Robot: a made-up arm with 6 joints. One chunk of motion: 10 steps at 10 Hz.
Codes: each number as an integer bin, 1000 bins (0 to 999) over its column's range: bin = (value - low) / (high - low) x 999, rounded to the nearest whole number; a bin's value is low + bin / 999 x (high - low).
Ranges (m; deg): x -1.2..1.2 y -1.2..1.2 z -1.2..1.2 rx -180..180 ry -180..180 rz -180..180
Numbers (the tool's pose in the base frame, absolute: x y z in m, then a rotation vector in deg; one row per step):
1: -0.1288 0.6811 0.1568 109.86 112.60 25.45
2: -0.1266 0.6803 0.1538 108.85 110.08 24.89
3: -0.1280 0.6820 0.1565 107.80 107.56 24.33
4: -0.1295 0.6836 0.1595 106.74 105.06 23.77
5: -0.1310 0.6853 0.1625 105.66 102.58 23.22
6: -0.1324 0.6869 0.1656 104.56 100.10 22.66
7: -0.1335 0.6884 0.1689 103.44 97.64 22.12
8: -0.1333 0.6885 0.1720 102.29 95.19 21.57
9: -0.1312 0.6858 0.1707 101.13 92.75 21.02
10: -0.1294 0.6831 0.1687 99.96 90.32 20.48
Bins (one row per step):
1: 446 783 565 804 812 570
2: 447 783 564 802 805 569
3: 446 783 565 799 798 567
4: 446 784 566 796 791 565
5: 445 785 567 793 784 564
6: 444 785 568 790 777 562
7: 444 786 570 787 770 561
8: 444 786 571 783 764 559
9: 445 785 571 780 757 558
10: 446 784 570 777 750 556

